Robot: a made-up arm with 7 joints.
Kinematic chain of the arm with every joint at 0, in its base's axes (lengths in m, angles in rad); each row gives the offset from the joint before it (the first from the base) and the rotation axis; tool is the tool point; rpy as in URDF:
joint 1: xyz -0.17 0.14 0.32 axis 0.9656 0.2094 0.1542
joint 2: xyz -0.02 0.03 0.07 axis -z
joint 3: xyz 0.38 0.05 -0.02 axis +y
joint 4: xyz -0.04 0 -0.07 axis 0.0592 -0.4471 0.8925
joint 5: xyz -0.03 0.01 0 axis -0.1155 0.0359 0.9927
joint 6: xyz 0.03 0 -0.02 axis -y
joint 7: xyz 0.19 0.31 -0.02 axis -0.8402 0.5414 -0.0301
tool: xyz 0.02 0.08 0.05 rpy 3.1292 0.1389 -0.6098
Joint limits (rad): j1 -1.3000..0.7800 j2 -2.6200..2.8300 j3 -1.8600..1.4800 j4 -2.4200..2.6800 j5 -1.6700..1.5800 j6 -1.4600..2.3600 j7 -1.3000..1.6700
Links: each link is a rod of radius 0.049 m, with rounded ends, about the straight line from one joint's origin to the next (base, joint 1, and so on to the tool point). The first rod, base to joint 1, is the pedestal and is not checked.
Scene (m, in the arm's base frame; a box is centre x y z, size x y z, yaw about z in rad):
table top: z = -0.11
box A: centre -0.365 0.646 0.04 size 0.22 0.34 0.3 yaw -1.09
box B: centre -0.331 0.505 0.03 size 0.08 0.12 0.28 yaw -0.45
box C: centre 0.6 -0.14 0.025 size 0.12 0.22 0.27 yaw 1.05
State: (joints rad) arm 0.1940 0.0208 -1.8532 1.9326 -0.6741 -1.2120 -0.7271
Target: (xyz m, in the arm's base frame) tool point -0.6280 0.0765 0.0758
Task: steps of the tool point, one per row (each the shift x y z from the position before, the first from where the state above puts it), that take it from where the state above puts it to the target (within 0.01 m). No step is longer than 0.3 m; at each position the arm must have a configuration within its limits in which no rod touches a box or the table.
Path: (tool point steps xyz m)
1: -0.0185 -0.1109 -0.0026
2: -0.0076 -0.1059 0.0700
3: -0.0070 -0.1147 0.1233
4: -0.0424 -0.1282 0.1574
5: -0.1180 -0.1224 0.1646
6: -0.2093 -0.0786 0.1315
7: -0.2746 -0.0009 0.0506
8: -0.1031 -0.2278 -0.1131
9: -0.0878 -0.1348 -0.2249
10: -0.0695 0.0078 -0.2546
11: -0.0469 0.1369 -0.1933
12: -0.0182 0.2013 -0.0747
13: 0.0167 0.1843 0.0466

